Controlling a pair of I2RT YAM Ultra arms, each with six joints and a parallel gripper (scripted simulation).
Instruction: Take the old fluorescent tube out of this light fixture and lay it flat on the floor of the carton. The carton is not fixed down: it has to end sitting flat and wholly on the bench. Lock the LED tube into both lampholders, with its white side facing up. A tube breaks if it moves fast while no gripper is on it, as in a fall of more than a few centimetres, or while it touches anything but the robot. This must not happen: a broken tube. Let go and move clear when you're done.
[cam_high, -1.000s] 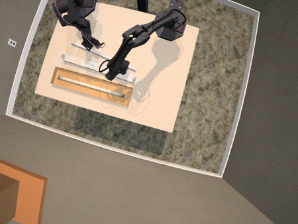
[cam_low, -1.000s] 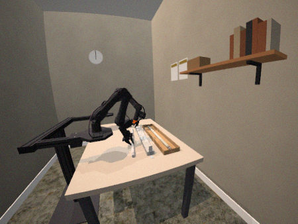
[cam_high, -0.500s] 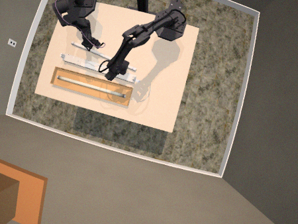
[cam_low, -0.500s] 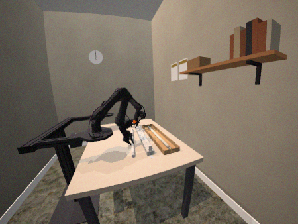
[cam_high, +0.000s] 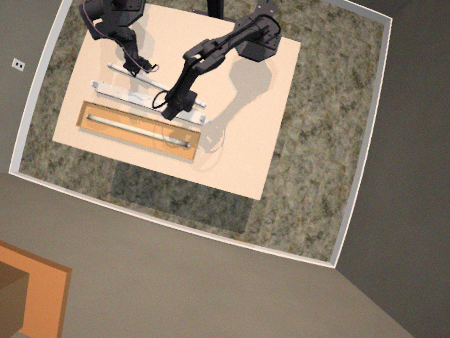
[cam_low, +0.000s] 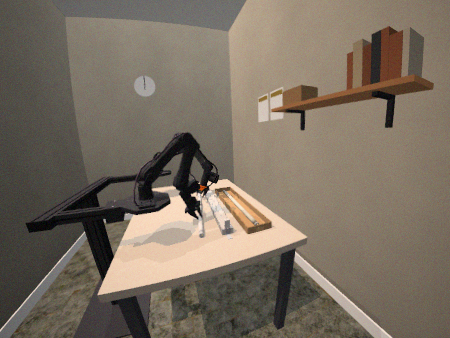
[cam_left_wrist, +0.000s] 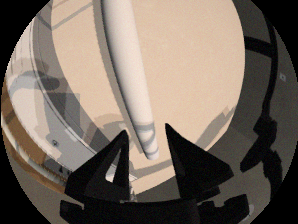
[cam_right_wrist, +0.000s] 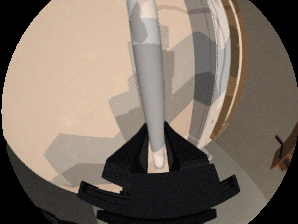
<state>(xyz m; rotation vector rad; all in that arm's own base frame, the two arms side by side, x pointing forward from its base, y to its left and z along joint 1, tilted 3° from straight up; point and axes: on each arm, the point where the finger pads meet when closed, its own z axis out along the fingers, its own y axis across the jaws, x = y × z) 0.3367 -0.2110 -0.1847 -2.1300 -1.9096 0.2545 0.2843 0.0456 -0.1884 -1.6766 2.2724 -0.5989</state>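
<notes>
My right hand is 120 mm to the right of the LED tube, 20 mm short of it and 10 mm above it. The rest, counted from my right hand: carton 280 mm ahead, 100 mm to the left; light fixture 130 mm ahead, 110 mm to the left, 30 mm above; old fluorescent tube 290 mm ahead, 100 mm to the left.
</notes>
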